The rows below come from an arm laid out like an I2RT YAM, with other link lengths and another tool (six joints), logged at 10 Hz.
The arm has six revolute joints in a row. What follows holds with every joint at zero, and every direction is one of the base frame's. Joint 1 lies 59.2 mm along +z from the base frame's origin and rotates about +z. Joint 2 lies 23.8 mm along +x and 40.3 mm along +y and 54.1 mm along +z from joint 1 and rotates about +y. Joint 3 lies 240.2 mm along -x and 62.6 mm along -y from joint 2 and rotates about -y. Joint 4 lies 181.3 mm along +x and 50.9 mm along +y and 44.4 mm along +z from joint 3 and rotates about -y. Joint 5 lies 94.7 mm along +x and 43.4 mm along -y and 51.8 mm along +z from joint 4 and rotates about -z. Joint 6 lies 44.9 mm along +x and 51 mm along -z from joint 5 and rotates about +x. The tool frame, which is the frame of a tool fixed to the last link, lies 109 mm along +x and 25 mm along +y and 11 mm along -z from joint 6; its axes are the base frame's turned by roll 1.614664, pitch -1.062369 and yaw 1.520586 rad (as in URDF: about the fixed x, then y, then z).
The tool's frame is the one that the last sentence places.
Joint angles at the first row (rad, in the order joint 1, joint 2, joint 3, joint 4, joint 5, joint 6):
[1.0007 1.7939 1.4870 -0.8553 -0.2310 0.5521]
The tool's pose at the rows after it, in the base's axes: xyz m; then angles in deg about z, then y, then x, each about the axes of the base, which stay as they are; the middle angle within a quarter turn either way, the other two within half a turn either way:
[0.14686 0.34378 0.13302 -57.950 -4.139 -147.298]
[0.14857 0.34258 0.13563 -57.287 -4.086 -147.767]
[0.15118 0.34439 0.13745 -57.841 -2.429 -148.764]
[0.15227 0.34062 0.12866 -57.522 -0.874 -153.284]
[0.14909 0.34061 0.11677 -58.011 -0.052 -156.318]
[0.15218 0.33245 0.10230 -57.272 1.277 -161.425]
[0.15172 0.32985 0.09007 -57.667 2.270 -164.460]
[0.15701 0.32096 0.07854 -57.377 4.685 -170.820]
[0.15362 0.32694 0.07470 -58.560 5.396 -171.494]
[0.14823 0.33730 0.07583 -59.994 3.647 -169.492]
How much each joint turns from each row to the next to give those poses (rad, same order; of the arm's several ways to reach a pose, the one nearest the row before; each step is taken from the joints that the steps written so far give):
[-0.0082 -0.0228 -0.0363 0.0871 -0.1307 0.0100]
[-0.0045 0.0037 0.0247 -0.0296 0.0030 0.0053]
[0.0109 0.0068 0.0311 -0.0221 0.0385 0.0004]
[0.0186 0.0310 0.0464 -0.0690 0.0699 0.0072]
[0.0260 0.0262 0.0036 -0.0128 0.0477 0.0063]
[0.0079 0.0380 0.0234 -0.0530 0.0653 0.0061]
[0.0160 0.0279 -0.0010 -0.0083 0.0447 0.0014]
[0.0145 0.0558 0.0627 -0.0849 0.0922 0.0064]
[0.0250 0.0233 0.0186 -0.0003 0.0208 0.0024]
[0.0081 0.0144 0.0171 0.0153 -0.0415 -0.0132]

